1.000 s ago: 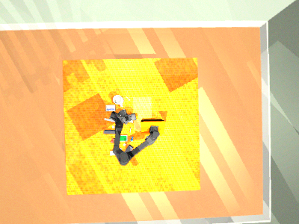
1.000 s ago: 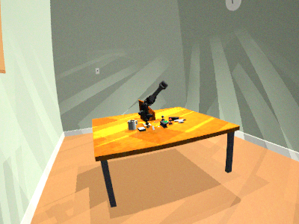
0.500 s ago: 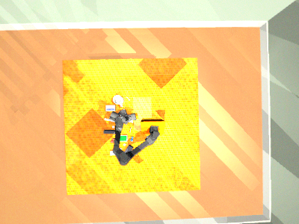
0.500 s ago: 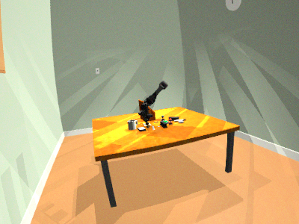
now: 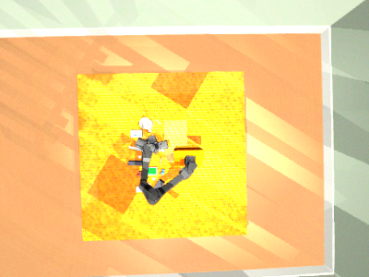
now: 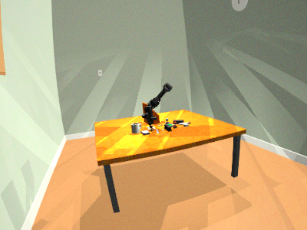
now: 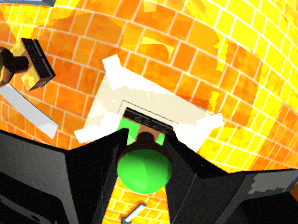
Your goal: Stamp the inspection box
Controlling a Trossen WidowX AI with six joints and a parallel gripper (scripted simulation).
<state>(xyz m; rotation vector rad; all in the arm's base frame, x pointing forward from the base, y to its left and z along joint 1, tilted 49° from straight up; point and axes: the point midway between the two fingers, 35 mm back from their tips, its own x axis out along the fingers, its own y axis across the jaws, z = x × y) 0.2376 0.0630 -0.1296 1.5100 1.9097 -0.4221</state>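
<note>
The white card lies 30 mm below my gripper tip. From my gripper tip the other things lie so: green-topped stamp right at my gripper tip; white mug 150 mm to the right, 80 mm ahead, 10 mm above; green flat pad 200 mm to the left, 30 mm ahead, 20 mm below.
</note>
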